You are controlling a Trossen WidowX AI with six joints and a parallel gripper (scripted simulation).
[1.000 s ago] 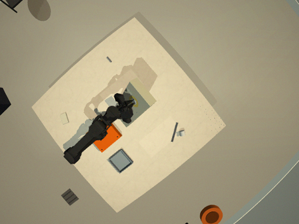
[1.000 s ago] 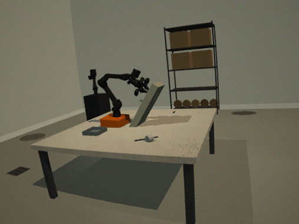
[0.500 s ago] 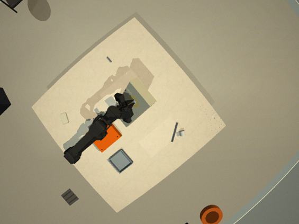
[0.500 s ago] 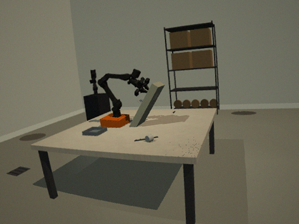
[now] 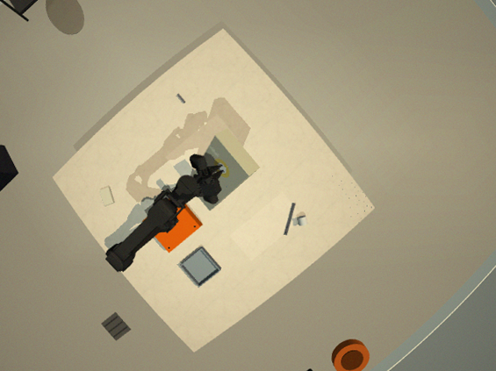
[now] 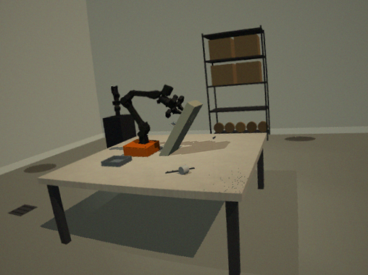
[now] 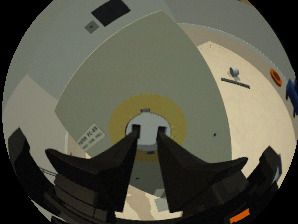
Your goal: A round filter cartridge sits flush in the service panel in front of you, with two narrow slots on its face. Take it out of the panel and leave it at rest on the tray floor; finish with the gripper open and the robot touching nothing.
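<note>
Right now my gripper tip is 10 mm short of the white filter cartridge and 10 mm above it. Also, from my gripper tip: grey tray: 400 mm behind, 310 mm to the right, 270 mm below; then small pale block: 610 mm behind, 290 mm to the left, 280 mm below.
</note>
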